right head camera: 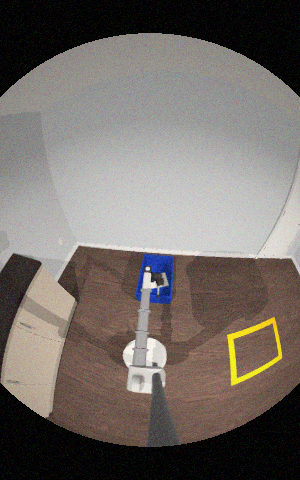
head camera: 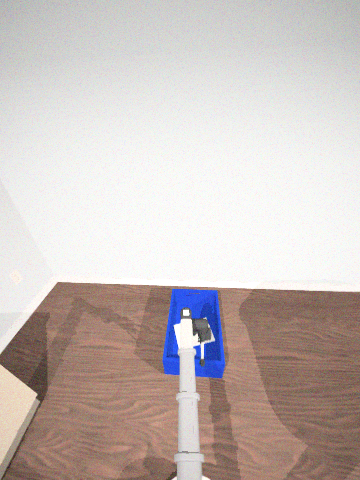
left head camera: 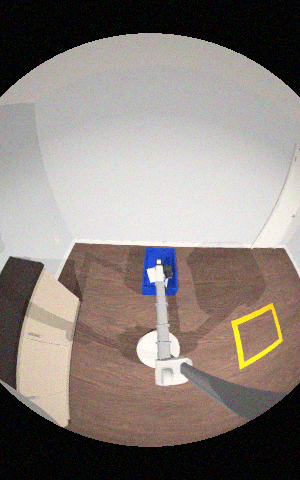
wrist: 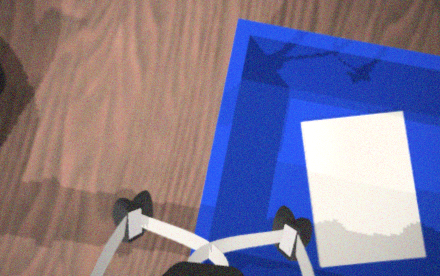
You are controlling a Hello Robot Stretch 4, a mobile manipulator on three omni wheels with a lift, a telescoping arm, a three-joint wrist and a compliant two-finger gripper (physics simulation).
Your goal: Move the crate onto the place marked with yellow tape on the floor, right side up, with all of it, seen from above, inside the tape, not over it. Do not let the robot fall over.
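Places are measured from the robot's base along level axes (x ahead, y left, z up), in centimetres.
Pixels of known places: gripper, fingertip midpoint: (right head camera: 157, 291) (head camera: 200, 352) (wrist: 213, 214).
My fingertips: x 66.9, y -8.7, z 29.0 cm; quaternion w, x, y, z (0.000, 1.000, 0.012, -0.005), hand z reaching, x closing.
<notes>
Ahead of a thing's pixels: the offset from my fingertips to its top centre. "*": to the spot under its first point.
The blue crate @(dz -9.8, dx +28.5, dy +2.6 cm) (head camera: 212, 369) (left head camera: 171, 291) (right head camera: 165, 300) (wrist: 226, 120) stands upright on the floor near the back wall, its long side running away from the robot. A flat white rectangle @(* dz -29.0, dx +29.7, dy +2.1 cm) (wrist: 362, 190) lies inside it. My gripper (head camera: 202, 353) (wrist: 213, 214) is open, at the crate's near end. In the wrist view one fingertip shows over the floor outside the near wall and the other over the crate's inside, with the wall's rim between them. The fingertips' height against the rim is unclear. The yellow tape outline @(* dz -31.7, dx -85.8, dy -88.9 cm) (left head camera: 237, 345) (right head camera: 232, 360) lies on the floor at the right, apart from the crate.
A beige cabinet (head camera: 15, 415) (left head camera: 50, 350) (right head camera: 37, 345) with a dark top stands at the left. The back wall (head camera: 200, 175) rises just behind the crate. A white door (left head camera: 280, 215) is at the right. The robot's round white base (left head camera: 146, 350) (right head camera: 131, 356) is between cabinet and tape.
</notes>
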